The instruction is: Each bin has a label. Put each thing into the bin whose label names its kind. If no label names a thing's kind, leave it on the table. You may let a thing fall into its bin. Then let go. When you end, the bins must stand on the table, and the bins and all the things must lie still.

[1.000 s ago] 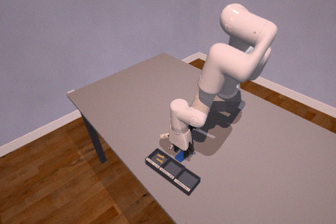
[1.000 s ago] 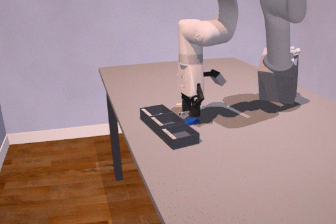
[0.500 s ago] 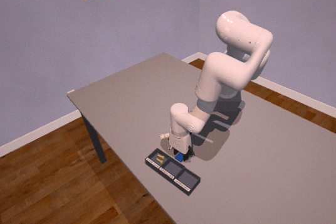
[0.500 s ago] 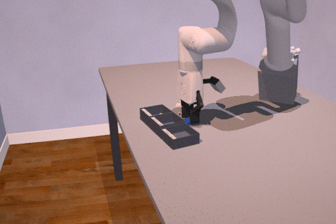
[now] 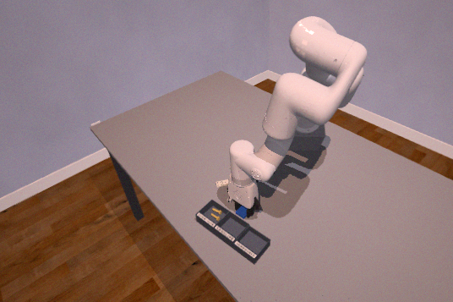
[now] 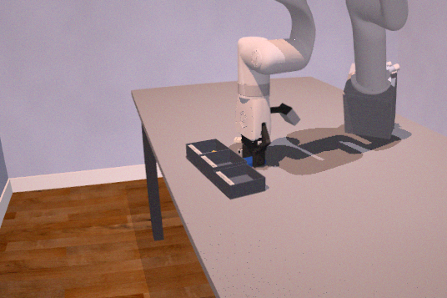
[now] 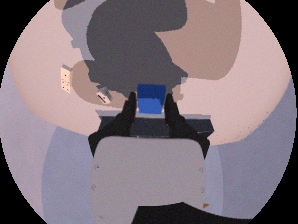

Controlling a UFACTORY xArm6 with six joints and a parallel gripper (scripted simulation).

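My gripper is now 20 mm above the blue block. The rest, counted from my hand: cream domino 160 mm to the right, 20 mm below.
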